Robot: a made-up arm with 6 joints.
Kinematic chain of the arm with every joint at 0, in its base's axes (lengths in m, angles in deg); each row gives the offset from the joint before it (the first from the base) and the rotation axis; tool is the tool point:
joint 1: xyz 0 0 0.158 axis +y
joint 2: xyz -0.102 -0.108 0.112 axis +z
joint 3: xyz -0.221 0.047 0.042 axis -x
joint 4: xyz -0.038 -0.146 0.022 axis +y
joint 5: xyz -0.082 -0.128 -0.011 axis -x
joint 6: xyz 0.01 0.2 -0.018 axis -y
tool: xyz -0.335 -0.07 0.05
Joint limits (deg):
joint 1: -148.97..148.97
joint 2: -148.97..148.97
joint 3: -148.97..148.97
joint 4: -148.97..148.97
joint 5: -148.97..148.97
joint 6: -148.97..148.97
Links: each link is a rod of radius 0.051 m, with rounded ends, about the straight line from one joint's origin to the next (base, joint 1, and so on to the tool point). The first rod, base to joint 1, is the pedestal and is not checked.
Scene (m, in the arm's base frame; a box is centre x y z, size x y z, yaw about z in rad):
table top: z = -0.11
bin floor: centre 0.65 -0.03 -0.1 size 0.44 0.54 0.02 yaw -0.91
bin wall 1: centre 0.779 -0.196 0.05 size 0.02 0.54 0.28 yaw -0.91
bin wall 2: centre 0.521 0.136 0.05 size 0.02 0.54 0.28 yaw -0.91
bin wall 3: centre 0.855 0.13 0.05 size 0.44 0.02 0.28 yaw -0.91
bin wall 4: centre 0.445 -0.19 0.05 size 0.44 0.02 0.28 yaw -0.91
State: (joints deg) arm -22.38 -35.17 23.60 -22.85 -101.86 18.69
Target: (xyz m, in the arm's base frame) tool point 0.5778 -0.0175 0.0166
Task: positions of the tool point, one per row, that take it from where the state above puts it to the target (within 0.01 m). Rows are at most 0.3 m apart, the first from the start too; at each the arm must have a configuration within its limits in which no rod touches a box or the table.
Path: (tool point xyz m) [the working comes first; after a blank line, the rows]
Joints at the target: 47.94 -137.12 75.70 22.62 -109.96 47.09
Straight joint move there: touches bin wall 2.

1: -0.6833 0.3399 0.2786
2: -0.4815 0.4732 0.4438
3: -0.2132 0.5291 0.5480
4: 0.0736 0.4966 0.5747
5: 0.3268 0.3799 0.5280
6: 0.5028 0.1983 0.4319
7: 0.5778 -0.0176 0.3226
8: 0.5978 -0.0185 0.1676
9: 0.5778 -0.0175 0.0166

